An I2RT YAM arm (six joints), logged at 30 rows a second.
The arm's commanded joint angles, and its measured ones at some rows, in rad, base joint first. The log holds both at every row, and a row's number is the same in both.
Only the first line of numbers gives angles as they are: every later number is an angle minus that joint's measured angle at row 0.
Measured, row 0:
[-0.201, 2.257, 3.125, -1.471, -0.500, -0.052]
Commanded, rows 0 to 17:
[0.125, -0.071, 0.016, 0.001, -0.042, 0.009]
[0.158, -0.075, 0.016, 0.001, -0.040, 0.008]
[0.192, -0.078, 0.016, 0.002, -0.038, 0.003]
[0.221, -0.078, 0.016, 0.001, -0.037, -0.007]
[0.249, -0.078, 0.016, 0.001, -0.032, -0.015]
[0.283, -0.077, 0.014, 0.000, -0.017, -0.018]
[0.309, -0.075, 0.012, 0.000, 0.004, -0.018]
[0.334, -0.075, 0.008, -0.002, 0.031, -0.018]
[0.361, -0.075, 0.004, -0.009, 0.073, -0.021]
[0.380, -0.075, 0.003, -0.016, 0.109, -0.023]
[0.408, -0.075, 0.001, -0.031, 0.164, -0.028]
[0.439, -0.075, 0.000, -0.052, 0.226, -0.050]
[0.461, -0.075, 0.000, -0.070, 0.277, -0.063]
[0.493, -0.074, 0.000, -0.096, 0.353, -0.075]
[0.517, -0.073, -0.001, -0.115, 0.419, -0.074]
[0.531, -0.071, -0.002, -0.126, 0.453, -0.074]
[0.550, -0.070, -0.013, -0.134, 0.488, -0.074]
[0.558, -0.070, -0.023, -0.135, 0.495, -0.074]
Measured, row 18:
[0.518, -0.048, -0.004, -0.132, 0.311, -0.054]
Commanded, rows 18 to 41:
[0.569, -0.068, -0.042, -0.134, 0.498, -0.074]
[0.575, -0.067, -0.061, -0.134, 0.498, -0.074]
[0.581, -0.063, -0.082, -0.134, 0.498, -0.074]
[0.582, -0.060, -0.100, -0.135, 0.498, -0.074]
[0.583, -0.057, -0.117, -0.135, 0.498, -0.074]
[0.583, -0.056, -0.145, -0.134, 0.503, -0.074]
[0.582, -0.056, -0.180, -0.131, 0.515, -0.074]
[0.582, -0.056, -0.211, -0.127, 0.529, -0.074]
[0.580, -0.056, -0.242, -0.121, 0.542, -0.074]
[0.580, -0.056, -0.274, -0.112, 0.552, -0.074]
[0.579, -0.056, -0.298, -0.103, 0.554, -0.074]
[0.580, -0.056, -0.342, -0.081, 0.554, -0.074]
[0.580, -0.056, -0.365, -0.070, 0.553, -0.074]
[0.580, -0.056, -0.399, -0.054, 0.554, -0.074]
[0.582, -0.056, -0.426, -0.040, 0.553, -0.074]
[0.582, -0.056, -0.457, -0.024, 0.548, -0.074]
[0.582, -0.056, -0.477, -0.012, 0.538, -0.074]
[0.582, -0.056, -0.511, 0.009, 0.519, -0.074]
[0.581, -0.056, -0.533, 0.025, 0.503, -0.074]
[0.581, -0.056, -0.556, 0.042, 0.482, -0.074]
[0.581, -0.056, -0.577, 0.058, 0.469, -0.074]
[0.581, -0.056, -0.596, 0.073, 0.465, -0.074]
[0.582, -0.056, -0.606, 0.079, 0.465, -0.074]
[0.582, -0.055, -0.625, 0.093, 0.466, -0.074]
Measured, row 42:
[0.581, -0.046, -0.588, 0.069, 0.495, -0.069]
